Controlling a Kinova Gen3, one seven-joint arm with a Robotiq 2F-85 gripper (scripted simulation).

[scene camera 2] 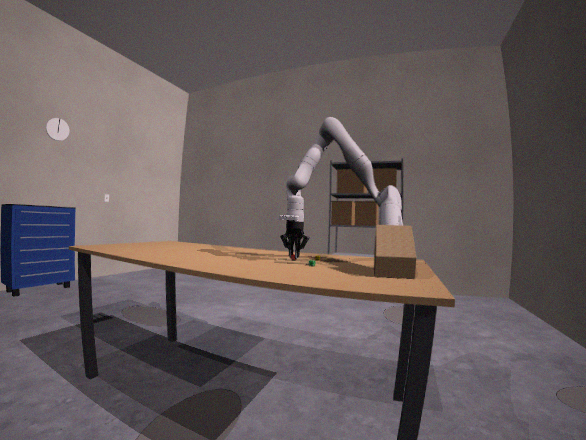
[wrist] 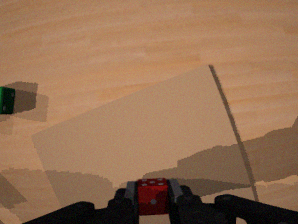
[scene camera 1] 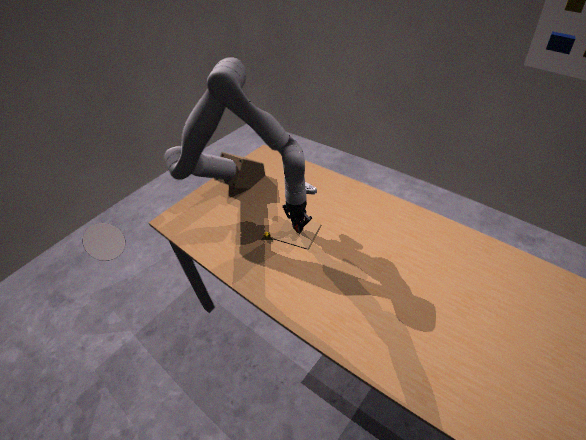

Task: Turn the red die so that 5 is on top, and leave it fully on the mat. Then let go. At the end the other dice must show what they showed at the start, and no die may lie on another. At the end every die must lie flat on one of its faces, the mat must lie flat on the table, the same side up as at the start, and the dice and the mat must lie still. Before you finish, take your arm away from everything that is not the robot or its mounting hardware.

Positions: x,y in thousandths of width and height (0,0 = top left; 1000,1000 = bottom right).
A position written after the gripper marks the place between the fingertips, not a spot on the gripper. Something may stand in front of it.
Note:
In view: the gripper (wrist: 512,864), a red die (wrist: 512,864) and a tan mat (scene camera 1: 491,533).
The tan mat is seen too in the wrist view (wrist: 602,578).

